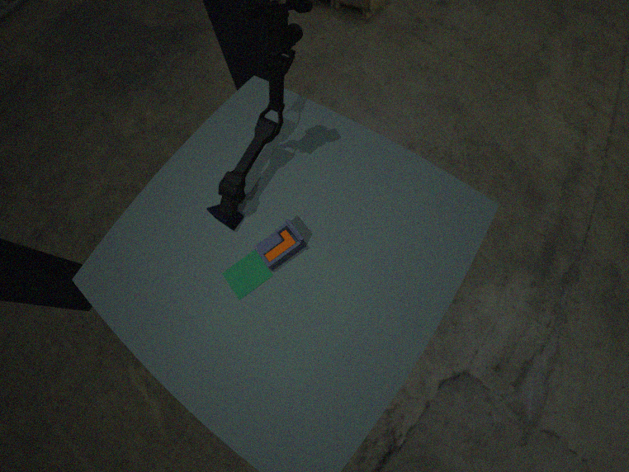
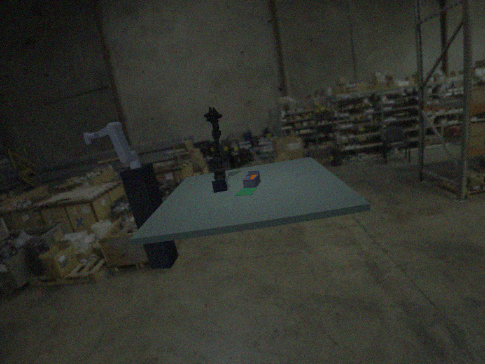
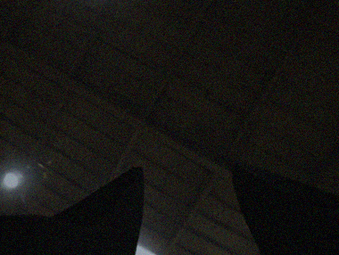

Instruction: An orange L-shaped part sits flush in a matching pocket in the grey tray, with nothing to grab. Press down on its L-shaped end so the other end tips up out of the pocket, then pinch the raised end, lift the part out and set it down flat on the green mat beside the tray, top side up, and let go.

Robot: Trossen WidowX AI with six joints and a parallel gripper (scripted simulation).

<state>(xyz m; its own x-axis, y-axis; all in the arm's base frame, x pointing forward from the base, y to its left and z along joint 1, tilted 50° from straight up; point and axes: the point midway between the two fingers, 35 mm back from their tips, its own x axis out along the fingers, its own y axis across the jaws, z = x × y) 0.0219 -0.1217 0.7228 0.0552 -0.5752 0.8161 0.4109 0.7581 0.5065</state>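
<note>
Now: gripper tip 60 cm above the orange L-shaped part, 43 cm to the left of it and 31 cm short of it. Round my gripper tip: green mat 66 cm below, 59 cm to the right, 27 cm ahead.
</note>
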